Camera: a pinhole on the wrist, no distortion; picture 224 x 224 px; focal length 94.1 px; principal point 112.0 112.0 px. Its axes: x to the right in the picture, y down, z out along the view. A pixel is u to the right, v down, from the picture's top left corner.
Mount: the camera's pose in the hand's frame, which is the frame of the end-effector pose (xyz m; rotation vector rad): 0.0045 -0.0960 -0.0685 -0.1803 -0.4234 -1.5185
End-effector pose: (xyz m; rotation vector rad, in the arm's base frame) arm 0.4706 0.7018 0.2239 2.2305 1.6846 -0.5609
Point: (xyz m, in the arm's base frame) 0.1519 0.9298 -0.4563
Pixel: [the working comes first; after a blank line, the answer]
In the camera's frame: 0.4788 0.5006 0.3871

outside the picture
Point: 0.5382 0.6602 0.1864
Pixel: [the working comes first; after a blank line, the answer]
In the camera's frame: -0.1177 0.0202 0.1672

46 123
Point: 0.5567 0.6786 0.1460
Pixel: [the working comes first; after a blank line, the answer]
In the camera's frame: -0.1204 0.0631 0.1887

52 143
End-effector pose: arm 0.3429 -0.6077 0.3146 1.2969 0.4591 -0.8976
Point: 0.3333 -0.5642 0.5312
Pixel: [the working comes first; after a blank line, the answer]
In the camera's frame: -0.1759 -0.1572 0.1880

24 33
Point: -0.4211 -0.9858 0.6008
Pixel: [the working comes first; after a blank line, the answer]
In the camera's frame: 0.5457 -0.4739 0.5496

205 31
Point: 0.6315 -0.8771 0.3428
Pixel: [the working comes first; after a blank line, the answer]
In the camera's frame: -0.2066 0.2866 0.3443

56 190
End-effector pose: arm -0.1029 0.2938 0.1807 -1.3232 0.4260 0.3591
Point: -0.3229 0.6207 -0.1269
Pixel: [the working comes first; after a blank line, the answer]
In the camera's frame: -0.3765 0.0353 0.4878

39 119
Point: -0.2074 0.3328 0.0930
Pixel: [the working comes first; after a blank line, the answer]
In the camera's frame: -0.1820 -0.0264 0.1670

9 97
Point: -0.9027 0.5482 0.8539
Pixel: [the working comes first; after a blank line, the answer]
In the camera's frame: 0.1738 -0.9650 0.4852

outside the picture
